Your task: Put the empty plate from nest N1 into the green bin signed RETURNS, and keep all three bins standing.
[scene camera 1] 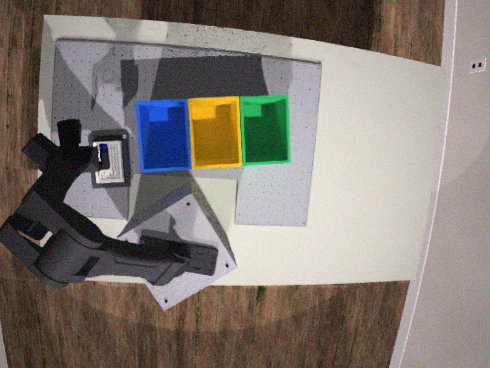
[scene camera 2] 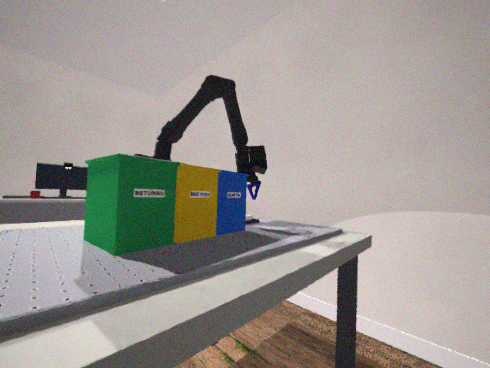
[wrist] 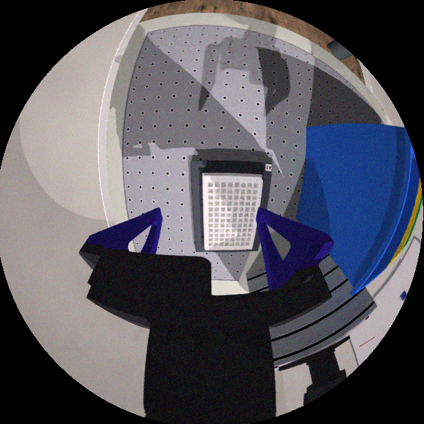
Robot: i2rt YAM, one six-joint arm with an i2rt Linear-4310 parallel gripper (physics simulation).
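Seen in the pictures: gripper, fingertip midpoint: point(scene camera 2: 247, 200); arm's base, link origin: point(scene camera 1: 177, 255).
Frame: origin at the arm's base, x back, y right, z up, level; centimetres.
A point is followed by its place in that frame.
The white plate point(scene camera 1: 117, 165) @(x -16.8, y -22.7, z -21.2 cm) point(wrist: 232, 212), with a grid of small wells, lies flat in a dark rectangular nest point(scene camera 1: 127, 162) @(x -18.2, y -20.1, z -22.4 cm) point(wrist: 197, 210); the nest's small label is hard to read. My gripper point(scene camera 1: 103, 156) point(scene camera 2: 254, 190) point(wrist: 208, 212) is open and empty, pointing down above the nest. In the wrist view the right fingertip overlaps the plate's right edge, and the left one is well left of the nest. The green bin point(scene camera 1: 266, 135) @(x -34.9, y 21.1, z -23.2 cm) point(scene camera 2: 149, 217) @(x -43.6, y 14.4, z -17.2 cm) stands upright at the right end of the bin row, with a RETURNS sign on its side. Its visible inside is empty.
The yellow bin point(scene camera 1: 216, 135) @(x -31.6, y 5.4, z -23.2 cm) point(scene camera 2: 196, 217) @(x -40.5, y 2.7, z -18.0 cm) and blue bin point(scene camera 1: 166, 137) @(x -28.0, y -9.7, z -23.2 cm) point(scene camera 2: 231, 212) @(x -37.2, y -10.0, z -17.5 cm) point(wrist: 350, 180) stand upright in a row with the green one. The blue bin is nearest the nest. The arm's tilted grey base block point(scene camera 1: 200, 225) @(x -8.7, y 4.4, z -0.5 cm) stands in front of the bins.
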